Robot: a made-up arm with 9 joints.
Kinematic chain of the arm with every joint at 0, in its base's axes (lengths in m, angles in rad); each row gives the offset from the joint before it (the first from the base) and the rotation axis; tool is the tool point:
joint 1: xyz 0 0 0.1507 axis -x
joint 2: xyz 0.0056 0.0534 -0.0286 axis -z
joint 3: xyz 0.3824 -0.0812 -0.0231 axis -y
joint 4: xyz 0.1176 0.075 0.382 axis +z
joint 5: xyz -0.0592 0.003 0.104 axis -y
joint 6: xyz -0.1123 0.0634 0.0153 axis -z
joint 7: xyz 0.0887 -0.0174 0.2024 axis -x
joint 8: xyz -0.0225 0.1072 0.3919 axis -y
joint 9: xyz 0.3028 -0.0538 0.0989 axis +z
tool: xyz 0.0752 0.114 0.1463
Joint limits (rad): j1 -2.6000..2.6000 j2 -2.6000..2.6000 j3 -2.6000..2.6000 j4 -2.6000..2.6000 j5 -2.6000..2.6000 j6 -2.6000..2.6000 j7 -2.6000..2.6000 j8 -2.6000..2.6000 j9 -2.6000..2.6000
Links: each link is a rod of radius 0.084 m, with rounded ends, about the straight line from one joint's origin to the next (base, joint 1, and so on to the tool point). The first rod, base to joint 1, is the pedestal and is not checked.
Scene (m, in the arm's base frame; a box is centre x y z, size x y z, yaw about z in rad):
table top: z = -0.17
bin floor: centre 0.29 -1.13 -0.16 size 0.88 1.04 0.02 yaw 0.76
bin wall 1: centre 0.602 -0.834 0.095 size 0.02 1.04 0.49 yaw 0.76
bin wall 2: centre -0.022 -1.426 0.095 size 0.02 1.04 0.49 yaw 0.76
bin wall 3: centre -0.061 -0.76 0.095 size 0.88 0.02 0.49 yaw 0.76
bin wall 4: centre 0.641 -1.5 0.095 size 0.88 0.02 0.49 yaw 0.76
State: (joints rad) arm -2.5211 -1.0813 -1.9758 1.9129 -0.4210 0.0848 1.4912 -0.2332 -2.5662
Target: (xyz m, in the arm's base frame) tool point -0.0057 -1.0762 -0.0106
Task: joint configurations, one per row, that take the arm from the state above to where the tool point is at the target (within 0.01 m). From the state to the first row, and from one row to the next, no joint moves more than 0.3 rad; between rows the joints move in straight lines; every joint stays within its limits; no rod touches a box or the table.
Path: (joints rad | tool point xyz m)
1: -2.5474 -1.1774 -1.7436 1.9036 -0.4753 0.0788 1.5031 -0.1797 -2.5450 | 0.2634 -1.1682 0.4594
2: -2.5737 -1.2736 -1.5115 1.8943 -0.5295 0.0728 1.5151 -0.1261 -2.5237 | 0.1182 -1.1628 0.2180
3: -2.6000 -1.3697 -1.2793 1.8850 -0.5838 0.0668 1.5270 -0.0726 -2.5025 | -0.0057 -1.0762 -0.0106

